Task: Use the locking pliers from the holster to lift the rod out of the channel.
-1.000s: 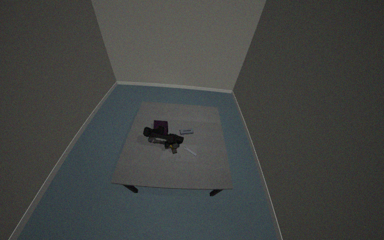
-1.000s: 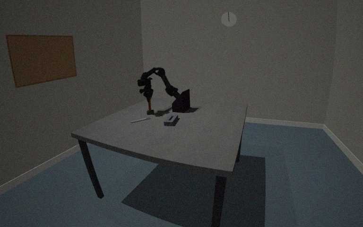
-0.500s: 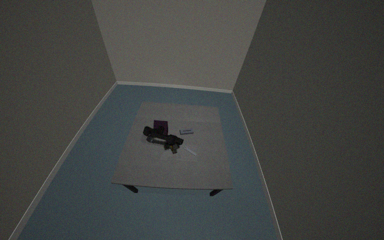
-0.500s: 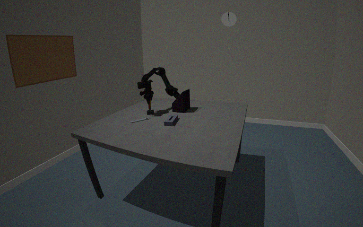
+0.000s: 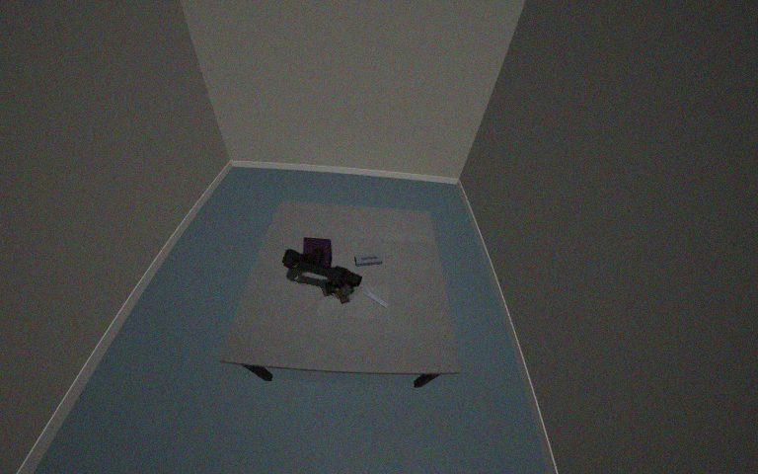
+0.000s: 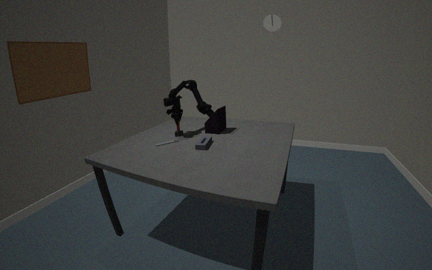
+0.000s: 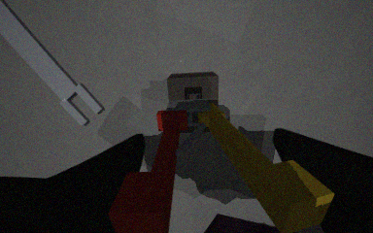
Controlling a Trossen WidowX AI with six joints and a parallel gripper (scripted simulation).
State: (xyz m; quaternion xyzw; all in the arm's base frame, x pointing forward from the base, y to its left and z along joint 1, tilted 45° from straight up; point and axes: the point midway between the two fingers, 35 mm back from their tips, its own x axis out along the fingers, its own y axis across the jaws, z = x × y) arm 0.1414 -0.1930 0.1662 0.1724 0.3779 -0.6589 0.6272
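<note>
The yellow handle is 20 mm behind my gripper tip. Round my gripper tip: holster block: 10 mm ahead, 90 mm below; channel block: 190 mm ahead, 280 mm to the left, 80 mm below.
</note>
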